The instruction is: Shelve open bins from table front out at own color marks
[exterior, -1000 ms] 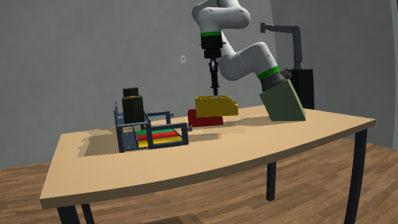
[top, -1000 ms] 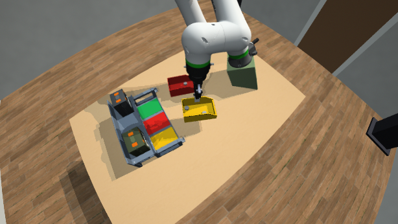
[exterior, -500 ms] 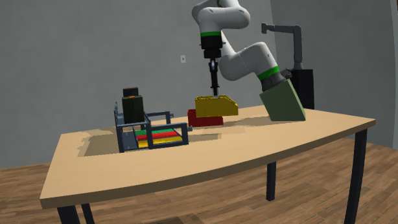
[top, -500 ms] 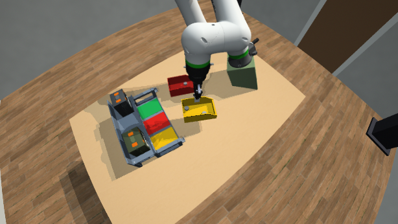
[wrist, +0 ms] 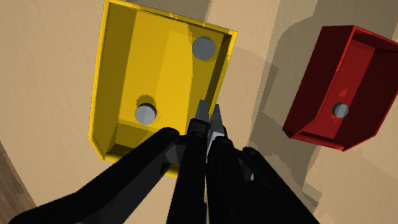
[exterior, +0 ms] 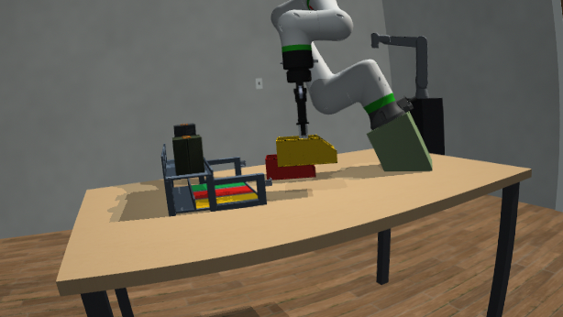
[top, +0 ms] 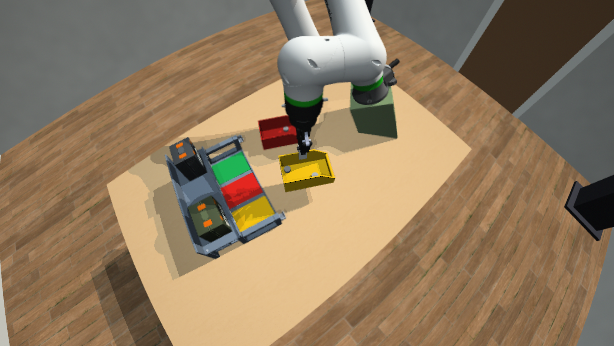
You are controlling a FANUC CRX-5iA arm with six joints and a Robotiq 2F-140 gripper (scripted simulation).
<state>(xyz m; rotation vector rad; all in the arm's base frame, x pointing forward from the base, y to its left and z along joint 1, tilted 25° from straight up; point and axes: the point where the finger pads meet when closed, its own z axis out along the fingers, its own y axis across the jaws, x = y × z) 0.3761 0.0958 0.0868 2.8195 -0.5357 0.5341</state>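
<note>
Now: the yellow bin 50 mm to the left of my hand, 40 mm below it and 20 mm ahead of it. From my hand the other things lie so: red bin: 200 mm to the right, 120 mm below, 30 mm behind.
</note>
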